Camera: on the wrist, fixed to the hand. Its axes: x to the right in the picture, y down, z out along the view.
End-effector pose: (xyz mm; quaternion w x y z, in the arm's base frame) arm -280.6 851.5 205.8 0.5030 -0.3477 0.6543 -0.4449
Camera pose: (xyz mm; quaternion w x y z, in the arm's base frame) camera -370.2 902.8 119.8 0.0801 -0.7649 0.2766 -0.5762
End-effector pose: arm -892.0 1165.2 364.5 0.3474 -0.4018 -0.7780 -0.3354
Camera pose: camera -785.0 1140.3 441.9 0.0453 -0.1599 0.8271 0.5369
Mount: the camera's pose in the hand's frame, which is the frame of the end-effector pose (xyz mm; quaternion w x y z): 6.3 99.4 -90.2 0.7436 -0.1030 -0.0532 -0.6585
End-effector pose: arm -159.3 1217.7 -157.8 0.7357 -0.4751 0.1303 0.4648
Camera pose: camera -213.7 1158.8 -265.7 0.8111 -0.4901 -0.3030 -0.1001
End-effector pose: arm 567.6 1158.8 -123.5 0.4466 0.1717 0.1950 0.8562
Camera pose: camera 452.6 1095.6 -152.3 0.9239 -0.0012 0.1461 0.3535
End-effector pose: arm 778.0 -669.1 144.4 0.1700 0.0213 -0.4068 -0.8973
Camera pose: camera 816.6 -797.1 158.1 0.4839 -0.2185 0.2051 0.8222
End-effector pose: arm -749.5 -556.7 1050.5 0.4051 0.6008 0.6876 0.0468
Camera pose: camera -726.2 -485.9 1162.3 0.4305 -0.0453 0.8805 -0.1931
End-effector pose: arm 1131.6 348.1 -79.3 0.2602 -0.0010 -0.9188 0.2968
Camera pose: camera 1154.2 480.1 -68.5 0.3399 0.5933 -0.7283 -0.0452
